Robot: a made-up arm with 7 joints. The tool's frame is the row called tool. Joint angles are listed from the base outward.
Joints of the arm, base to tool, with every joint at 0 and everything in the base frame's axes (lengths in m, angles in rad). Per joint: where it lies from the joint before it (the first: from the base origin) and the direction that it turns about. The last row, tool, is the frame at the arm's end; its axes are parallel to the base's.
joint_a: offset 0 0.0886 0 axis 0 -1 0
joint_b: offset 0 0.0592 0 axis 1 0 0
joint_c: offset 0 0 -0.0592 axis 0 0 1
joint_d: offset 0 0 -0.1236 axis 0 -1 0
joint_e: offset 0 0 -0.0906 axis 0 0 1
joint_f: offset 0 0 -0.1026 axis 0 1 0
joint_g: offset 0 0 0 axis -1 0 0
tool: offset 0 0 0
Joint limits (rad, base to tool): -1.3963..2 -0.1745..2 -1.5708..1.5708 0..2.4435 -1.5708..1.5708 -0.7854..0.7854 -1.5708..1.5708
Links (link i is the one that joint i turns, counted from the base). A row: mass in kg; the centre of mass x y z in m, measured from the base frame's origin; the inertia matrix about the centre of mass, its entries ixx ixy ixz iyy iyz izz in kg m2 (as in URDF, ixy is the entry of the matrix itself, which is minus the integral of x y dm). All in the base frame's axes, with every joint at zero. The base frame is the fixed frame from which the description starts. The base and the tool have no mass.
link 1: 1.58; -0.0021 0.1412 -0.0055; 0.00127 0 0 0.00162 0 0.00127
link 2: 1.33; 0.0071 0.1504 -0.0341; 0.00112 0 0 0.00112 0 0.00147
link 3: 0.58; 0.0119 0.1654 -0.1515; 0.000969 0 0 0.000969 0 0.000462
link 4: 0.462; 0.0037 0.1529 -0.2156; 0.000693 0 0 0.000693 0 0.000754
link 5: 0.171; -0.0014 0.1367 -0.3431; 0.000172 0 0 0.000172 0 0.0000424
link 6: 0.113; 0.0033 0.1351 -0.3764; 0.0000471 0 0 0.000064 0 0.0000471
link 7: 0.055; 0.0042 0.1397 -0.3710; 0.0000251 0 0 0.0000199 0 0.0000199
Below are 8 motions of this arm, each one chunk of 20 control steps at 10 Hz.
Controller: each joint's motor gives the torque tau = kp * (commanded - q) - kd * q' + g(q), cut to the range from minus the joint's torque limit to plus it. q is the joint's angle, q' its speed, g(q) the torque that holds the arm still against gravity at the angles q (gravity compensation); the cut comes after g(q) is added. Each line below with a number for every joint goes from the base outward.
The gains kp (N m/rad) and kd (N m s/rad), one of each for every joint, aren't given. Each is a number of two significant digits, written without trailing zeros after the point. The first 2 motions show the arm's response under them.
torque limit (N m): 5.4 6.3 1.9 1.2 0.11 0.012 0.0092
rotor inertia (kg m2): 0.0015 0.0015 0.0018 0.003 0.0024 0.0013 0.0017
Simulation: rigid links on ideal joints. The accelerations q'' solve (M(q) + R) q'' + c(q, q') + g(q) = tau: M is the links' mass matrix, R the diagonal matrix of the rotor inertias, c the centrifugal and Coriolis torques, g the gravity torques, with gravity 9.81 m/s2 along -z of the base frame. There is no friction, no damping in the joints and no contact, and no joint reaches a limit. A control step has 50 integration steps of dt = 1/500 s. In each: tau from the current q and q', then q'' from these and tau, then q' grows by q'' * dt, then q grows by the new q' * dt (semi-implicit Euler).
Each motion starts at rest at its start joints. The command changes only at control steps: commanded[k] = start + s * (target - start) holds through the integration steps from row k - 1 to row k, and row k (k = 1, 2, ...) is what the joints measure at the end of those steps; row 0 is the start. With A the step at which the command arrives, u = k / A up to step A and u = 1 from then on. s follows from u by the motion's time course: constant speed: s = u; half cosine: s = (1 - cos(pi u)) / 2; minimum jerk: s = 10 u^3 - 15 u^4 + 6 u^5; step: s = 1 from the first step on.
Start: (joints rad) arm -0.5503 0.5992 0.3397 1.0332 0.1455 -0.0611 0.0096
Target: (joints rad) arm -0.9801 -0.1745 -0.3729 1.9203 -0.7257 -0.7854 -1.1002
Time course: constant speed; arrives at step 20
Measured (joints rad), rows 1 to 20:
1: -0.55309 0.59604 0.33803 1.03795 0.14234 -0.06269 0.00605
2: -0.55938 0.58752 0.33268 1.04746 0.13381 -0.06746 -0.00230
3: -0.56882 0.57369 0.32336 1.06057 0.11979 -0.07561 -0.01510
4: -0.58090 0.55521 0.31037 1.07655 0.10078 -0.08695 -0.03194
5: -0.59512 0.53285 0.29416 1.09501 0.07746 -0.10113 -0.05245
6: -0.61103 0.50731 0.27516 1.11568 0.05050 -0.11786 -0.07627
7: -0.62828 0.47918 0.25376 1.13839 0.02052 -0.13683 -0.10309
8: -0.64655 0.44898 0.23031 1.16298 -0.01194 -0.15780 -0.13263
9: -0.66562 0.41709 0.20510 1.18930 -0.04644 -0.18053 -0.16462
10: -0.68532 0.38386 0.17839 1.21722 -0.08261 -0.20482 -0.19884
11: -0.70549 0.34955 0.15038 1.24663 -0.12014 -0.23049 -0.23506
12: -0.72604 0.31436 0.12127 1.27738 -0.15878 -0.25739 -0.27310
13: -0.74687 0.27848 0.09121 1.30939 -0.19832 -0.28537 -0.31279
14: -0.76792 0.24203 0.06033 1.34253 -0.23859 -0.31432 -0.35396
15: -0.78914 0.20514 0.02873 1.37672 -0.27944 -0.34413 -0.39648
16: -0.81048 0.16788 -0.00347 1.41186 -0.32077 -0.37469 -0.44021
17: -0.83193 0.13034 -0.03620 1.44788 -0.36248 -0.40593 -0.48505
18: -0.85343 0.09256 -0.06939 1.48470 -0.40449 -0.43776 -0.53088
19: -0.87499 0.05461 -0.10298 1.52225 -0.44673 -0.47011 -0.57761
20: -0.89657 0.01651 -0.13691 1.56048 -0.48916 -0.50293 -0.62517
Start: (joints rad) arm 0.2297 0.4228 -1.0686 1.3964 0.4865 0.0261 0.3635
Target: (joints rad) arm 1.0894 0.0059 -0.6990 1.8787 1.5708 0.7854 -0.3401
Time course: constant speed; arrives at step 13
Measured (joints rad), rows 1 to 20:
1: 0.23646 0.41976 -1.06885 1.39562 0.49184 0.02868 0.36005
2: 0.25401 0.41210 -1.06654 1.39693 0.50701 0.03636 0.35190
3: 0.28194 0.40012 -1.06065 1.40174 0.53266 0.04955 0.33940
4: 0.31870 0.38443 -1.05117 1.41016 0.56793 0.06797 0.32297
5: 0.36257 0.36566 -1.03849 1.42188 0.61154 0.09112 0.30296
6: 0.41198 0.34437 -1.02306 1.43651 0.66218 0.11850 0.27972
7: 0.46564 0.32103 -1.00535 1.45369 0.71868 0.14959 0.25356
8: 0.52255 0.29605 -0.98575 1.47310 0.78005 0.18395 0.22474
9: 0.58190 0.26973 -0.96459 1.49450 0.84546 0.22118 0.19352
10: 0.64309 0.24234 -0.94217 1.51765 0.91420 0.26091 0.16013
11: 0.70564 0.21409 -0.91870 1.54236 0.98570 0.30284 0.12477
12: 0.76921 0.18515 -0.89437 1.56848 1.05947 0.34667 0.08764
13: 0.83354 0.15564 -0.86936 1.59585 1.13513 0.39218 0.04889
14: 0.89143 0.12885 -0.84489 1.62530 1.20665 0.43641 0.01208
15: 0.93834 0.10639 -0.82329 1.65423 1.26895 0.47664 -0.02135
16: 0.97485 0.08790 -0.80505 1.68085 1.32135 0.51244 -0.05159
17: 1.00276 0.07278 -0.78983 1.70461 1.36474 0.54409 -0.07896
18: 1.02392 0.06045 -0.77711 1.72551 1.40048 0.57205 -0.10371
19: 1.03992 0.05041 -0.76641 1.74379 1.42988 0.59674 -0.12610
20: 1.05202 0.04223 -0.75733 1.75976 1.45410 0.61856 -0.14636
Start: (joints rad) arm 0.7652 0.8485 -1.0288 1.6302 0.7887 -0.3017 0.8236
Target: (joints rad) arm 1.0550 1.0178 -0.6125 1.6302 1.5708 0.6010 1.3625
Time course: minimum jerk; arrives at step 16
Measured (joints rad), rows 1 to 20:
1: 0.76527 0.84853 -1.02876 1.63020 0.78882 -0.30160 0.82367
2: 0.76580 0.84878 -1.02843 1.63020 0.78982 -0.30083 0.82424
3: 0.76758 0.84964 -1.02718 1.63022 0.79325 -0.29812 0.82608
4: 0.77156 0.85156 -1.02409 1.63023 0.80114 -0.29179 0.83012
5: 0.77865 0.85501 -1.01820 1.63022 0.81548 -0.28009 0.83728
6: 0.78949 0.86033 -1.00868 1.63017 0.83786 -0.26153 0.84825
7: 0.80437 0.86770 -0.99497 1.63001 0.86918 -0.23510 0.86348
8: 0.82318 0.87710 -0.97689 1.62971 0.90949 -0.20044 0.88304
9: 0.84536 0.88830 -0.95467 1.62926 0.95803 -0.15789 0.90667
10: 0.87004 0.90093 -0.92888 1.62866 1.01326 -0.10848 0.93375
11: 0.89605 0.91448 -0.90045 1.62799 1.07301 -0.05381 0.96337
12: 0.92208 0.92835 -0.87054 1.62733 1.13470 0.00401 0.99445
13: 0.94682 0.94192 -0.84044 1.62677 1.19557 0.06266 1.02577
14: 0.96912 0.95461 -0.81142 1.62638 1.25298 0.11982 1.05621
15: 0.98816 0.96594 -0.78458 1.62620 1.30480 0.17350 1.08482
16: 1.00360 0.97565 -0.76065 1.62620 1.34975 0.22235 1.11105
17: 1.01572 0.98372 -0.73986 1.62633 1.38770 0.26599 1.13485
18: 1.02509 0.99033 -0.72201 1.62653 1.41933 0.30467 1.15639
19: 1.03229 0.99569 -0.70674 1.62678 1.44555 0.33887 1.17589
20: 1.03780 1.00003 -0.69368 1.62704 1.46724 0.36911 1.19354

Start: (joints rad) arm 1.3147 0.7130 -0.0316 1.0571 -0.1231 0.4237 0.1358
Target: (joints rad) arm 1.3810 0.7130 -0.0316 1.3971 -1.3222 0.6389 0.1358
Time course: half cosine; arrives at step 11
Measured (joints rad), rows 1 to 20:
1: 1.31481 0.71299 -0.03162 1.05748 -0.12510 0.42393 0.13580
2: 1.31537 0.71295 -0.03168 1.05921 -0.13419 0.42499 0.13581
3: 1.31675 0.71288 -0.03180 1.06338 -0.15593 0.42761 0.13582
4: 1.31924 0.71278 -0.03196 1.07087 -0.19425 0.43235 0.13584
5: 1.32297 0.71265 -0.03217 1.08215 -0.25088 0.43954 0.13585
6: 1.32789 0.71252 -0.03239 1.09728 -0.32528 0.44923 0.13586
7: 1.33380 0.71239 -0.03262 1.11591 -0.41481 0.46119 0.13587
8: 1.34037 0.71229 -0.03280 1.13727 -0.51504 0.47496 0.13587
9: 1.34719 0.71224 -0.03291 1.16032 -0.62022 0.48985 0.13586
10: 1.35382 0.71227 -0.03289 1.18381 -0.72384 0.50506 0.13585
11: 1.35977 0.71239 -0.03272 1.20640 -0.81917 0.51972 0.13584
12: 1.36476 0.71259 -0.03242 1.22713 -0.90187 0.53319 0.13582
13: 1.36873 0.71280 -0.03210 1.24576 -0.97161 0.54527 0.13580
14: 1.37183 0.71299 -0.03180 1.26238 -1.02995 0.55602 0.13579
15: 1.37421 0.71313 -0.03155 1.27718 -1.07864 0.56556 0.13578
16: 1.37603 0.71323 -0.03136 1.29035 -1.11924 0.57401 0.13577
17: 1.37740 0.71329 -0.03123 1.30206 -1.15308 0.58149 0.13576
18: 1.37844 0.71333 -0.03114 1.31247 -1.18128 0.58811 0.13576
19: 1.37922 0.71334 -0.03109 1.32174 -1.20478 0.59396 0.13576
20: 1.37979 0.71333 -0.03107 1.32998 -1.22436 0.59914 0.13576

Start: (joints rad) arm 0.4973 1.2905 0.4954 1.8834 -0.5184 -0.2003 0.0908
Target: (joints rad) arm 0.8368 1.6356 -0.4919 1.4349 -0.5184 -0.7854 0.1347
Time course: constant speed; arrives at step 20
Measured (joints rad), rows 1 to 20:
1: 0.50059 1.29267 0.48982 1.88166 -0.51837 -0.20177 0.09097
2: 0.50666 1.29743 0.47880 1.87784 -0.51829 -0.20585 0.09132
3: 0.51495 1.30439 0.46306 1.87212 -0.51821 -0.21266 0.09184
4: 0.52502 1.31317 0.44318 1.86469 -0.51814 -0.22199 0.09252
5: 0.53651 1.32344 0.41966 1.85573 -0.51807 -0.23359 0.09333
6: 0.54911 1.33493 0.39294 1.84540 -0.51800 -0.24721 0.09427
7: 0.56260 1.34744 0.36340 1.83383 -0.51794 -0.26262 0.09532
8: 0.57680 1.36077 0.33139 1.82115 -0.51787 -0.27962 0.09648
9: 0.59155 1.37478 0.29721 1.80748 -0.51780 -0.29803 0.09773
10: 0.60674 1.38935 0.26113 1.79292 -0.51773 -0.31768 0.09907
11: 0.62228 1.40438 0.22339 1.77756 -0.51767 -0.33842 0.10048
12: 0.63810 1.41978 0.18418 1.76148 -0.51760 -0.36015 0.10197
13: 0.65414 1.43549 0.14370 1.74476 -0.51753 -0.38273 0.10352
14: 0.67036 1.45145 0.10210 1.72746 -0.51747 -0.40608 0.10512
15: 0.68671 1.46762 0.05951 1.70963 -0.51741 -0.43011 0.10678
16: 0.70317 1.48396 0.01607 1.69134 -0.51735 -0.45473 0.10849
17: 0.71972 1.50043 -0.02812 1.67263 -0.51729 -0.47988 0.11025
18: 0.73634 1.51701 -0.07297 1.65354 -0.51724 -0.50550 0.11204
19: 0.75301 1.53369 -0.11838 1.63410 -0.51719 -0.53154 0.11387
20: 0.76973 1.55044 -0.16430 1.61436 -0.51715 -0.55794 0.11573

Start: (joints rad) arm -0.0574 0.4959 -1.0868 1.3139 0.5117 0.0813 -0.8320
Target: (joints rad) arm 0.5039 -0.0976 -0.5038 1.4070 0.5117 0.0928 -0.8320
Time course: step
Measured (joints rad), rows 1 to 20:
1: -0.00567 0.43409 -1.04935 1.27615 0.49624 0.08288 -0.83024
2: 0.08383 0.34804 -0.98995 1.26225 0.48254 0.08766 -0.83049
3: 0.17258 0.26953 -0.92844 1.26952 0.48045 0.09164 -0.83146
4: 0.24947 0.20286 -0.87172 1.28524 0.48506 0.09398 -0.83239
5: 0.31188 0.14766 -0.82190 1.30331 0.49191 0.09502 -0.83308
6: 0.36063 0.10239 -0.77909 1.32081 0.49864 0.09526 -0.83351
7: 0.39781 0.06540 -0.74256 1.33640 0.50427 0.09506 -0.83375
8: 0.42574 0.03526 -0.71138 1.34966 0.50856 0.09468 -0.83385
9: 0.44653 0.01072 -0.68466 1.36059 0.51162 0.09426 -0.83386
10: 0.46192 -0.00924 -0.66164 1.36946 0.51366 0.09387 -0.83381
11: 0.47328 -0.02547 -0.64171 1.37659 0.51493 0.09354 -0.83373
12: 0.48164 -0.03866 -0.62440 1.38228 0.51564 0.09327 -0.83363
13: 0.48778 -0.04940 -0.60931 1.38683 0.51596 0.09306 -0.83352
14: 0.49228 -0.05814 -0.59614 1.39047 0.51601 0.09289 -0.83341
15: 0.49558 -0.06527 -0.58462 1.39338 0.51589 0.09277 -0.83331
16: 0.49798 -0.07108 -0.57454 1.39573 0.51567 0.09268 -0.83321
17: 0.49973 -0.07582 -0.56572 1.39762 0.51538 0.09262 -0.83311
18: 0.50100 -0.07970 -0.55799 1.39916 0.51507 0.09258 -0.83302
19: 0.50192 -0.08288 -0.55122 1.40041 0.51475 0.09255 -0.83293
20: 0.50257 -0.08547 -0.54528 1.40144 0.51444 0.09253 -0.83285

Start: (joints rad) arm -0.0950 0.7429 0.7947 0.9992 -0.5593 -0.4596 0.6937
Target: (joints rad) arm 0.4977 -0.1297 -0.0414 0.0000 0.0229 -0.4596 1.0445
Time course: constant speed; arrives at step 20
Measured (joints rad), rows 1 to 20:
1: -0.09007 0.73925 0.79261 0.99637 -0.55730 -0.45972 0.69499
2: -0.07978 0.72959 0.78593 0.98962 -0.55141 -0.45983 0.69784
3: -0.06542 0.71407 0.77470 0.97846 -0.54168 -0.45989 0.70208
4: -0.04796 0.69343 0.75941 0.96285 -0.52869 -0.45993 0.70754
5: -0.02814 0.66849 0.74057 0.94305 -0.51306 -0.45997 0.71412
6: -0.00647 0.64001 0.71867 0.91946 -0.49525 -0.46003 0.72171
7: 0.01668 0.60862 0.69410 0.89252 -0.47565 -0.46009 0.73022
8: 0.04100 0.57487 0.66719 0.86265 -0.45456 -0.46017 0.73956
9: 0.06629 0.53920 0.63826 0.83023 -0.43221 -0.46025 0.74966
10: 0.09237 0.50197 0.60755 0.79561 -0.40878 -0.46033 0.76044
11: 0.11910 0.46346 0.57529 0.75911 -0.38445 -0.46040 0.77185
12: 0.14639 0.42393 0.54169 0.72099 -0.35934 -0.46046 0.78383
13: 0.17414 0.38355 0.50690 0.68150 -0.33356 -0.46050 0.79631
14: 0.20229 0.34248 0.47109 0.64085 -0.30721 -0.46051 0.80927
15: 0.23079 0.30086 0.43441 0.59922 -0.28036 -0.46050 0.82264
16: 0.25959 0.25878 0.39696 0.55676 -0.25308 -0.46047 0.83641
17: 0.28865 0.21632 0.35885 0.51361 -0.22545 -0.46041 0.85051
18: 0.31794 0.17357 0.32020 0.46988 -0.19749 -0.46032 0.86494
19: 0.34743 0.13056 0.28107 0.42566 -0.16927 -0.46021 0.87965
20: 0.37708 0.08735 0.24155 0.38104 -0.14083 -0.46009 0.89463

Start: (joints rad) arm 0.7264 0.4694 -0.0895 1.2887 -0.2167 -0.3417 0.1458
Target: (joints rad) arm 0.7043 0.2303 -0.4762 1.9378 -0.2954 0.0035 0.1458
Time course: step
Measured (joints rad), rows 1 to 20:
1: 0.72148 0.45096 -0.11311 1.32700 -0.22974 -0.32465 0.14650
2: 0.71728 0.41715 -0.15491 1.38482 -0.24413 -0.29378 0.14670
3: 0.71435 0.38376 -0.19754 1.44145 -0.25385 -0.26146 0.14649
4: 0.71215 0.35497 -0.23606 1.49370 -0.26051 -0.23129 0.14620
5: 0.71050 0.33119 -0.26956 1.54109 -0.26547 -0.20414 0.14594
6: 0.70929 0.31184 -0.29832 1.58379 -0.26941 -0.18001 0.14574
7: 0.70840 0.29619 -0.32292 1.62212 -0.27269 -0.15867 0.14559
8: 0.70773 0.28354 -0.34397 1.65643 -0.27547 -0.13981 0.14549
9: 0.70721 0.27331 -0.36201 1.68709 -0.27787 -0.12317 0.14543
10: 0.70679 0.26505 -0.37749 1.71445 -0.27996 -0.10847 0.14539
11: 0.70644 0.25836 -0.39080 1.73885 -0.28180 -0.09549 0.14537
12: 0.70615 0.25296 -0.40226 1.76060 -0.28341 -0.08403 0.14536
13: 0.70590 0.24859 -0.41214 1.77997 -0.28483 -0.07390 0.14537
14: 0.70569 0.24505 -0.42066 1.79723 -0.28609 -0.06495 0.14538
15: 0.70550 0.24219 -0.42802 1.81260 -0.28719 -0.05705 0.14540
16: 0.70534 0.23988 -0.43439 1.82628 -0.28817 -0.05006 0.14542
17: 0.70520 0.23800 -0.43990 1.83847 -0.28903 -0.04388 0.14544
18: 0.70508 0.23649 -0.44468 1.84932 -0.28979 -0.03842 0.14546
19: 0.70497 0.23527 -0.44881 1.85898 -0.29046 -0.03359 0.14548
20: 0.70488 0.23428 -0.45240 1.86759 -0.29105 -0.02932 0.14551

